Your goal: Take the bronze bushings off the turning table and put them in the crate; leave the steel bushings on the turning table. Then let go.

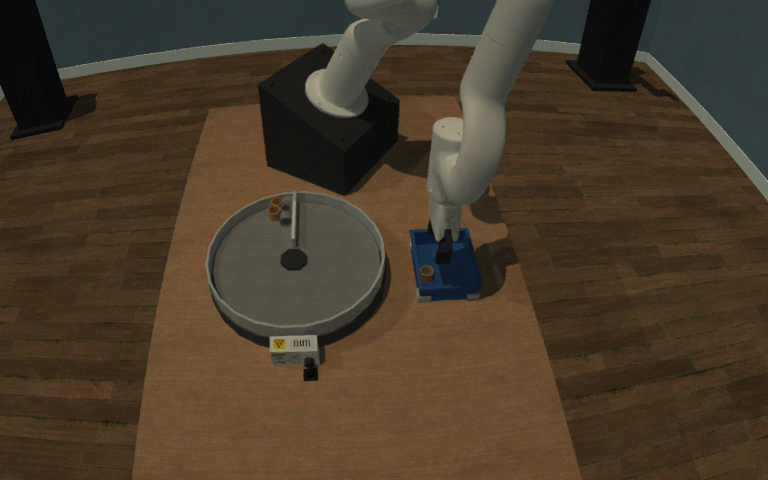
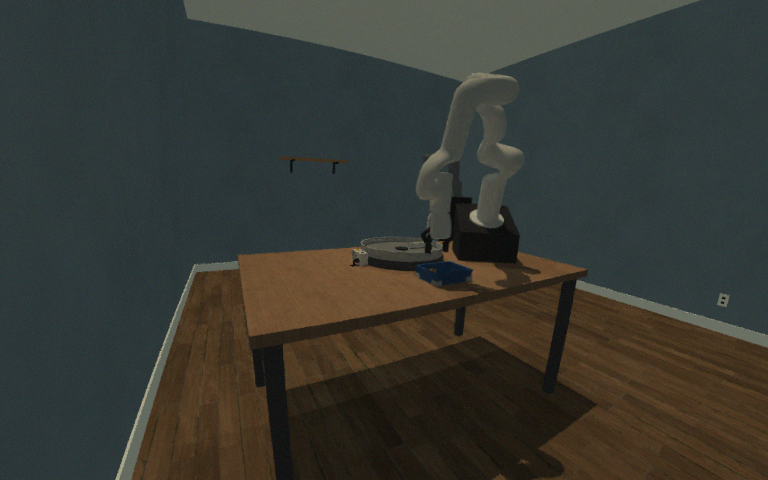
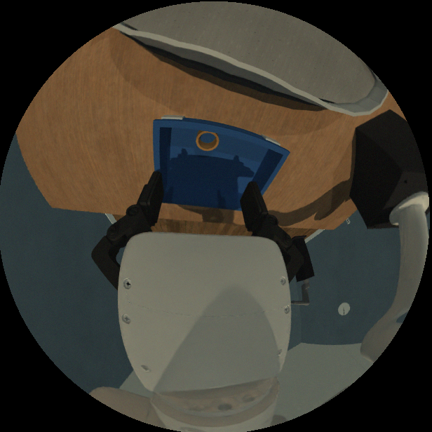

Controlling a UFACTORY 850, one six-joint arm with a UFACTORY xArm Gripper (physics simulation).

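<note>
My gripper [image 1: 437, 243] [image 2: 436, 246] [image 3: 204, 185] is open and empty, with its fingers wide apart above the blue crate [image 1: 461, 274] [image 2: 453, 275] [image 3: 271, 161]. One bronze bushing [image 1: 426, 274] [image 3: 207, 141] stands upright in the crate, near the wall on the turning table's side, apart from the fingers. The grey turning table [image 1: 322, 294] [image 2: 403, 257] [image 3: 280, 50] carries a bronze bushing [image 1: 276, 202] near its back rim and another bronze bushing [image 1: 274, 213] close in front of it. Two steel bushings, one at the back [image 1: 286, 208] and one in front [image 1: 286, 220], stand right beside them.
A light bar [image 1: 294, 220] runs from the turning table's back rim towards its dark hub [image 1: 293, 259], right beside the steel bushings. A white control box [image 1: 294, 356] [image 2: 360, 258] sits at its front. The black robot base [image 1: 305, 135] [image 2: 487, 244] [image 3: 382, 170] stands behind.
</note>
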